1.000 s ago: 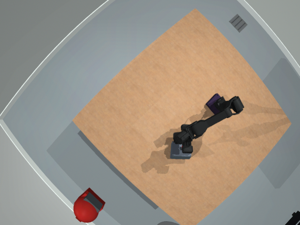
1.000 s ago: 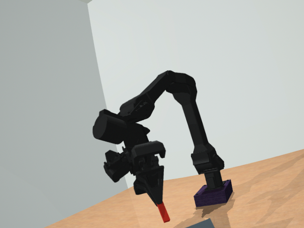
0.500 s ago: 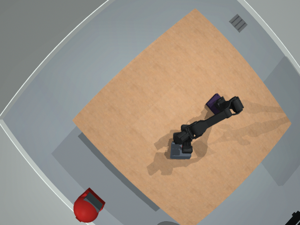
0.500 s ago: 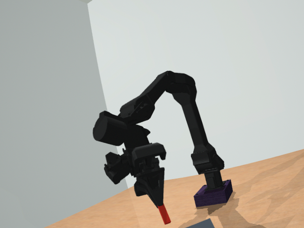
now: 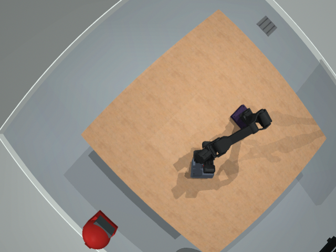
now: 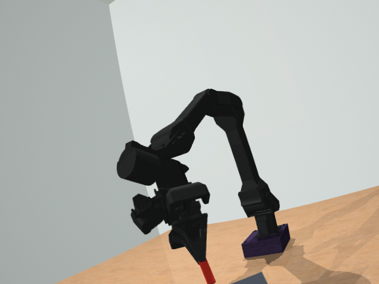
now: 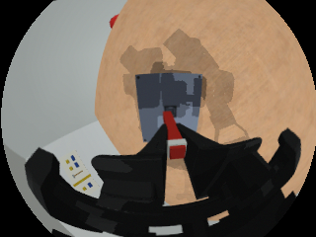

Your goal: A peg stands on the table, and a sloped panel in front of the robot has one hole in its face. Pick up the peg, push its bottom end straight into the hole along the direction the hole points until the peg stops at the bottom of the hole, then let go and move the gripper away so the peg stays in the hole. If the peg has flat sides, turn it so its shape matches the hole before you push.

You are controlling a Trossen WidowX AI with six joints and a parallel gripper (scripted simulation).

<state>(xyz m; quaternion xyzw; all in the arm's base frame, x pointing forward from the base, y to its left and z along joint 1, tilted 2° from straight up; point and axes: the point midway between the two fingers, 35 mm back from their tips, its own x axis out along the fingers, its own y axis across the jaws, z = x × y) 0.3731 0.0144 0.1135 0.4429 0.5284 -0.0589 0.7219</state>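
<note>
The panel lies 30 mm ahead of my gripper tip, 30 mm to the left of it and 80 mm below it. Also, from my gripper tip: red peg (10 mm behind, 10 mm to the right, 10 mm above).
</note>
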